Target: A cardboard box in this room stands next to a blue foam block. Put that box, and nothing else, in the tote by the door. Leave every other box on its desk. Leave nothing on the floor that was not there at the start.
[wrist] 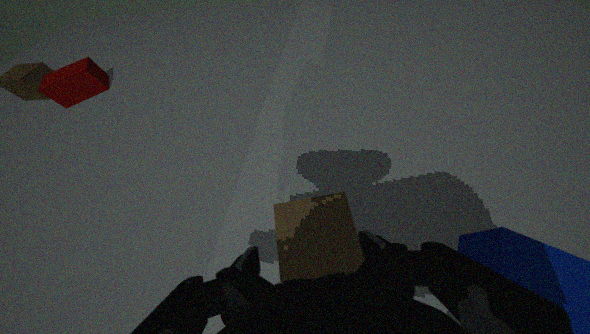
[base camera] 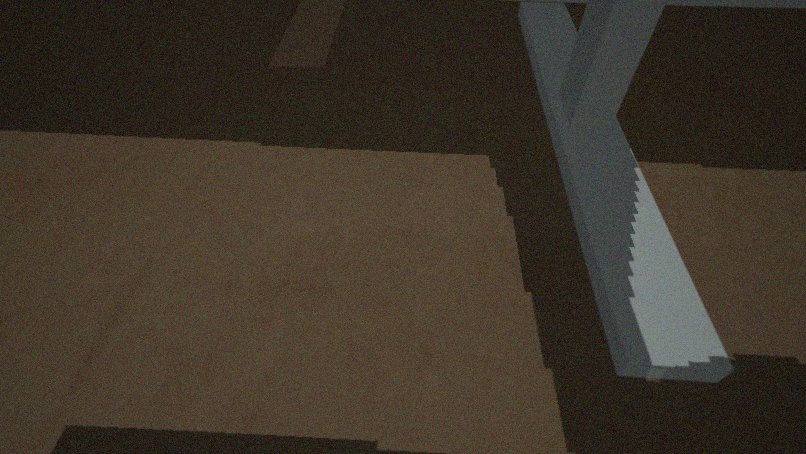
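Note:
A cardboard box stands on the grey desk top in the wrist view, at the lower middle, partly in shadow. A blue foam block is to its right, partly hidden by the gripper's right finger and cut off by the view's edge. My gripper is open, and its fingertips show to the left and right of the box. The gripper's body hides the near part of the box; how far the tips are above or around it I cannot tell. The tote does not show in either view.
On the desk at the upper left, a red block sits beside another cardboard box. In the base camera view, a grey desk leg with a slanted foot stands on the wooden floor, right of the middle, among dark shadows.

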